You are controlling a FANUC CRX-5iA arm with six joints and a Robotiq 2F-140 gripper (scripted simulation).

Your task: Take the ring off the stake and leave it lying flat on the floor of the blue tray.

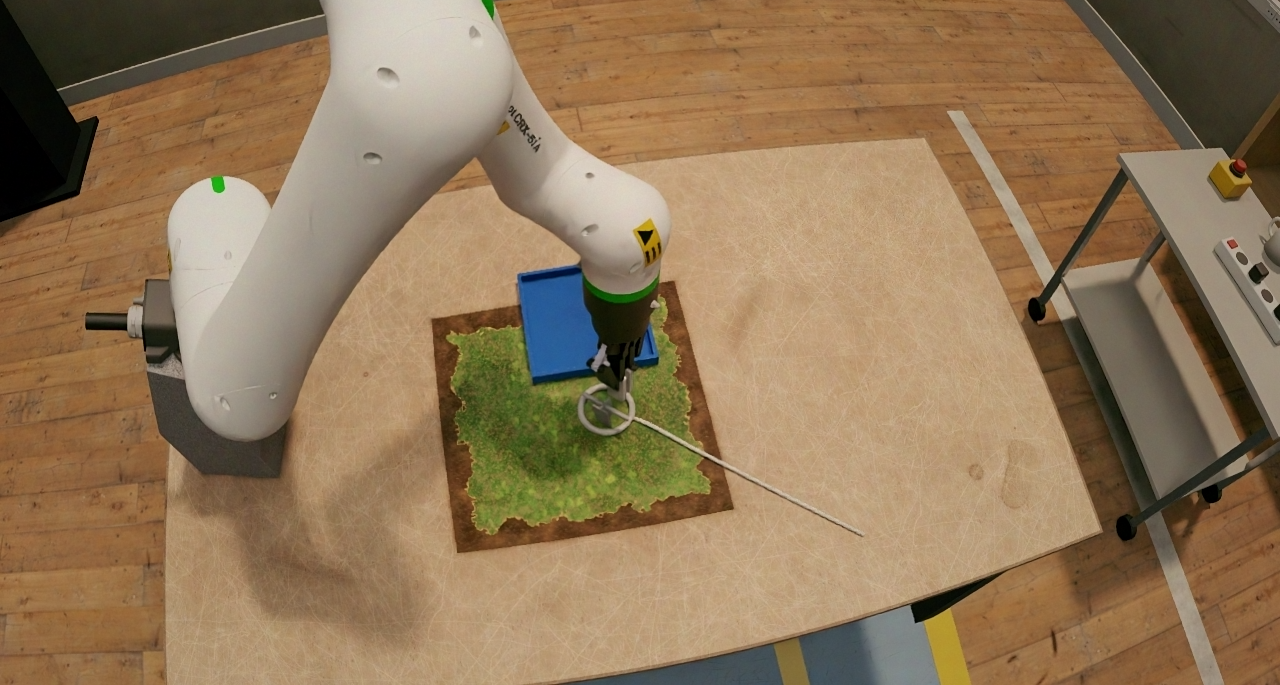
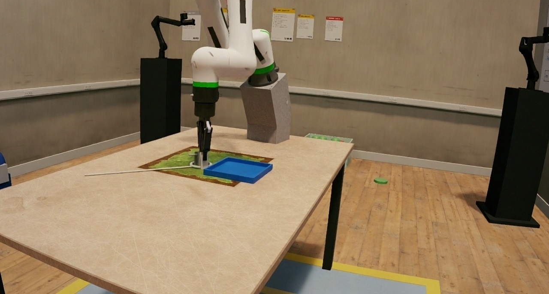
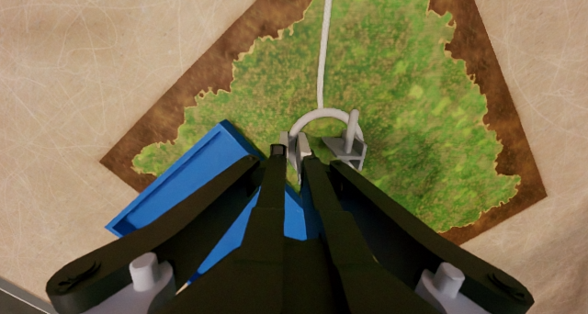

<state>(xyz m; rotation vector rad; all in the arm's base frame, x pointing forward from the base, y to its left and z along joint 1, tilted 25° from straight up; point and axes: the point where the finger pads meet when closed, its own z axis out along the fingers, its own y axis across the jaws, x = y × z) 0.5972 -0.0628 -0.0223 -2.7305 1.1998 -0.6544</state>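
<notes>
The white ring lies 30 mm below my hand, 30 mm behind it and 20 mm to the right of it. Round my hand: grey T-topped stake: 40 mm to the right, 30 mm behind, 10 mm below; then mat: 80 mm behind, 50 mm below, 10 mm to the right; then blue tray: 130 mm to the left, 30 mm below, 20 mm behind.
</notes>
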